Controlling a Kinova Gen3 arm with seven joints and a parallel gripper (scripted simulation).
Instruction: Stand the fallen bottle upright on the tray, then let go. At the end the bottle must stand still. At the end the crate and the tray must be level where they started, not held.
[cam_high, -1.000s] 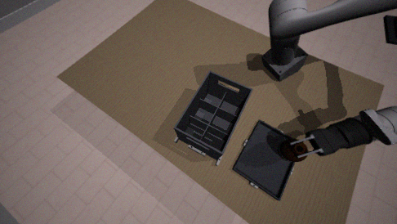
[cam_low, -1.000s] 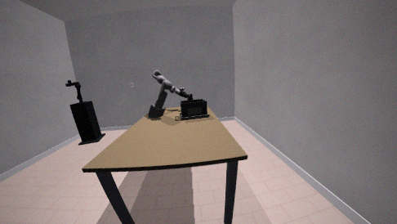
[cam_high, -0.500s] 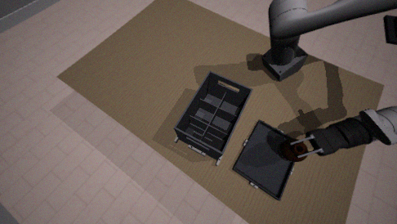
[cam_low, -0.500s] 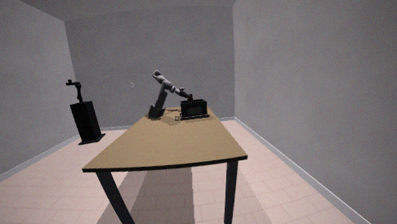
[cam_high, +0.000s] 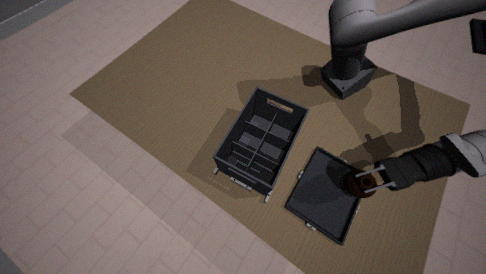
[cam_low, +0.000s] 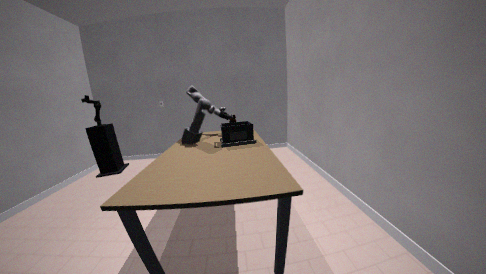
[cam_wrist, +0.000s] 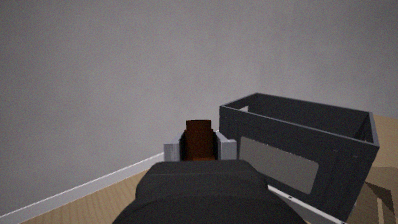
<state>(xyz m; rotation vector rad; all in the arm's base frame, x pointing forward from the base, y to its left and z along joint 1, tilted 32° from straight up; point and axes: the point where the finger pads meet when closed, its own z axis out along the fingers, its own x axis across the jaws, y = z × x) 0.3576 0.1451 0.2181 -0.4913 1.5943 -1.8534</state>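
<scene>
Right now the brown bottle is 1 cm behind my hand, 1 cm to the left of it and 5 cm below it. The rest, counted from my hand: dark flat tray (1 cm to the right, 19 cm below); then dark crate (6 cm behind, 28 cm to the right, 12 cm below).
</scene>
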